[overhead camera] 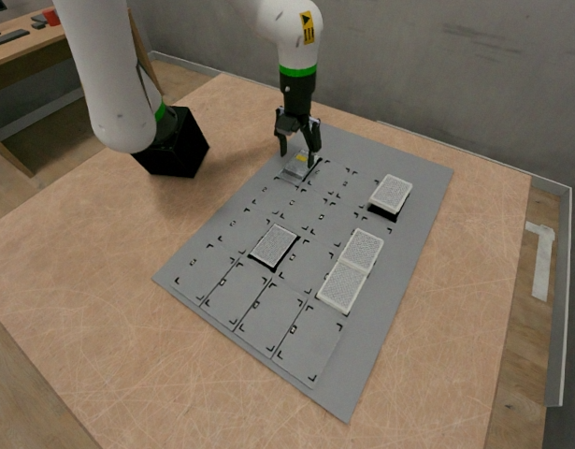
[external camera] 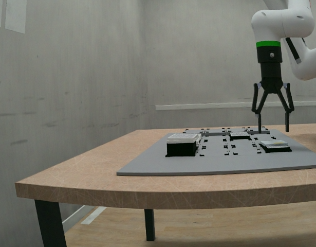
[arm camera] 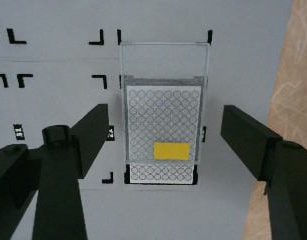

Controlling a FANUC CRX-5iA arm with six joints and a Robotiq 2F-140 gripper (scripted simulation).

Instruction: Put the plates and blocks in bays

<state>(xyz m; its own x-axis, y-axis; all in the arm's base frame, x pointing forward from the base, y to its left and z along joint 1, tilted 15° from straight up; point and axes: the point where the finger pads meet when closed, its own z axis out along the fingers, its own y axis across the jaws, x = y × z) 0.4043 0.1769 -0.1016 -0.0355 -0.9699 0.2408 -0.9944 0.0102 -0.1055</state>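
The clear lid lies 6 cm below my hand. Round my hand: black deep-well block: 32 cm ahead, 2 cm to the left, 5 cm below; black sealed plate: 10 cm ahead, 30 cm to the right, 7 cm below.
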